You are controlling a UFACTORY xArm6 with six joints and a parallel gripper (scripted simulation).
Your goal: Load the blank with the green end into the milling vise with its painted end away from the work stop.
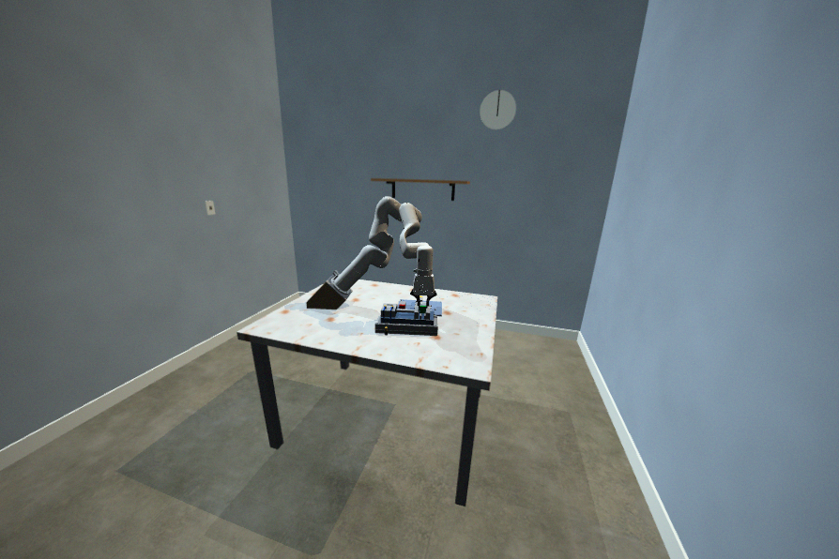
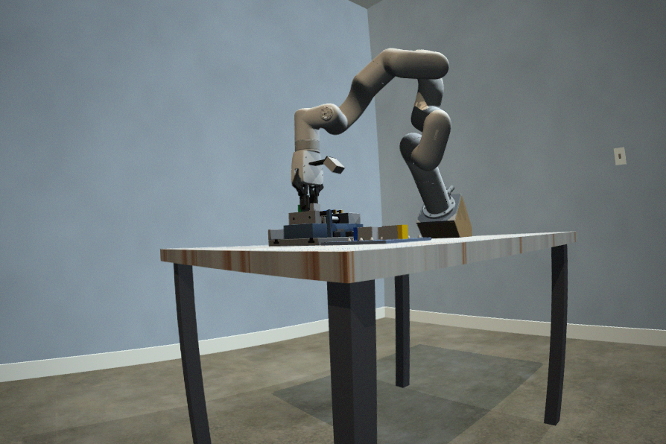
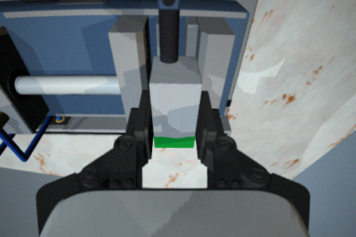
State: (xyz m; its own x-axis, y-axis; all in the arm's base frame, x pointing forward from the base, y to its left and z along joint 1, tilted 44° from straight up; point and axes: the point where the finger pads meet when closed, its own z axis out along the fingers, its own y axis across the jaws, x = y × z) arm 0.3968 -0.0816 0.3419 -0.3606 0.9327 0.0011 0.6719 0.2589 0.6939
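My gripper is now 2 cm above the green-ended blank. Round my hand: moving jaw 3 cm behind, 1 cm to the right, 5 cm below; then work stop rod 3 cm behind, 4 cm to the left, 3 cm below; then fixed jaw 2 cm ahead, 1 cm to the left, 5 cm below.
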